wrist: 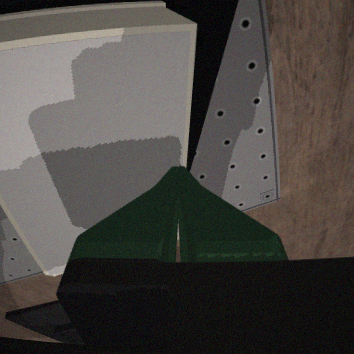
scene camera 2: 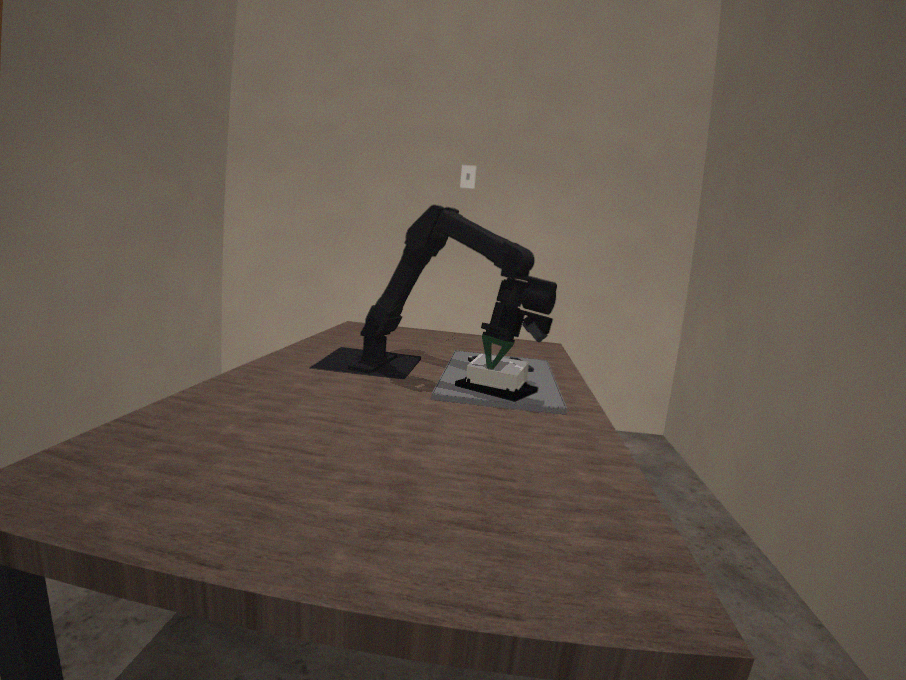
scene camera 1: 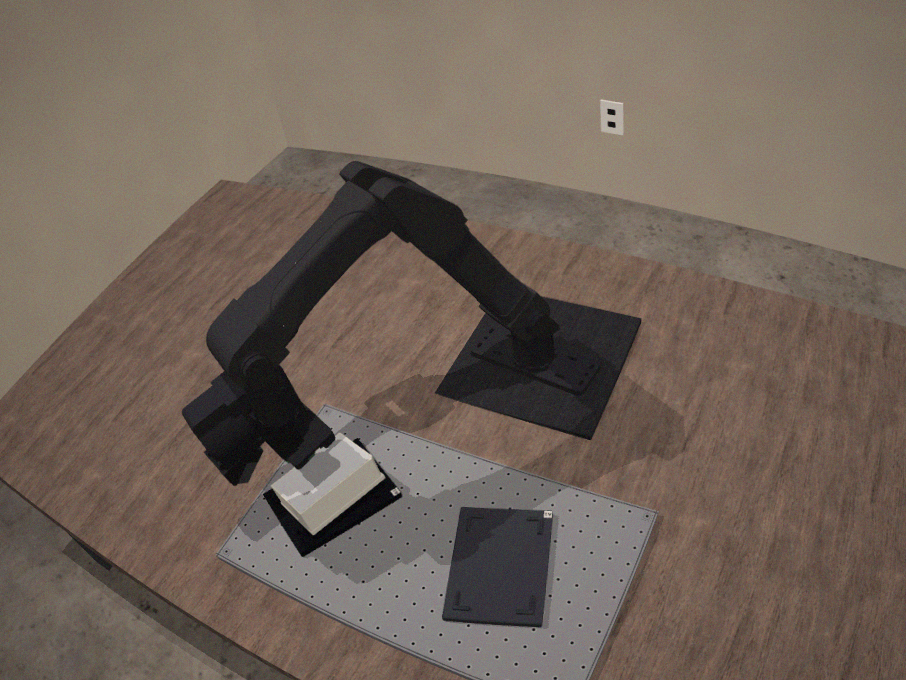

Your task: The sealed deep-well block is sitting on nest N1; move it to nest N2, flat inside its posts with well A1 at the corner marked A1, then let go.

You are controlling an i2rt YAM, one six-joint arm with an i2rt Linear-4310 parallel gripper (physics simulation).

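Frame: origin at the arm's base, x ahead, y up, z right, level; centimetres.
Seen in the pictures: gripper, between the fingertips: [wrist: 177,176] [scene camera 2: 489,368] [scene camera 1: 309,457]; arm's base, origin of its link: [scene camera 2: 373,362] [scene camera 1: 535,360].
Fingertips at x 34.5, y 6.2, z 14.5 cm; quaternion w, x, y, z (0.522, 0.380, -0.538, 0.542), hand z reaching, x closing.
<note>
Pixels of each thing's middle, then the offset from my fingertips to it. "spot": a spot on its surface instead. Level surfaces: height alone.
- white sealed block, middle of its body: [wrist: 92,156] [scene camera 1: 326,482] [scene camera 2: 497,371] dz -3.9, dx +1.4, dy -1.3 cm
- black nest N1, middle of its body: [wrist: 102,119] [scene camera 1: 329,493] [scene camera 2: 497,384] dz -3.4, dx +1.6, dy -4.4 cm
- N1's A1 label, a spot on its surface: [scene camera 1: 395,491] spot: dz -11.2, dx -3.6, dy -4.3 cm
- Nest N2, middle of its body: [scene camera 1: 499,564] [scene camera 2: 500,363] dz -29.1, dx -1.3, dy -4.6 cm
- grey perforated board, middle of its body: [scene camera 1: 429,544] [scene camera 2: 499,376] dz -19.2, dx +0.2, dy -6.1 cm
- wooden table, height of its surface: dy -6.8 cm
The white sealed block [scene camera 1: 336,505] [scene camera 2: 493,376] [wrist: 125,115] rests on the black nest N1 [scene camera 1: 358,510] [wrist: 210,50]. It looks slightly askew to the nest's edges; whether it is fully flat inside the posts cannot be told. N1's A1 label [scene camera 1: 395,491] shows at its right corner. My gripper [scene camera 2: 490,365] [wrist: 177,176] is shut with nothing between its green fingers. Its tips are at or just above the block's top near one edge; contact cannot be told. The arm hides the fingers in scene camera 1. Nest N2 [scene camera 1: 501,567] bears no block; its A1 label [scene camera 1: 547,514] is at the upper right corner.
Both nests are on a grey perforated board [scene camera 1: 600,556] [scene camera 2: 452,373] [wrist: 240,125] on the wooden table [scene camera 1: 731,439] [scene camera 2: 351,475]. The arm's black base plate [scene camera 1: 614,365] [scene camera 2: 332,360] lies behind the board in scene camera 1.
</note>
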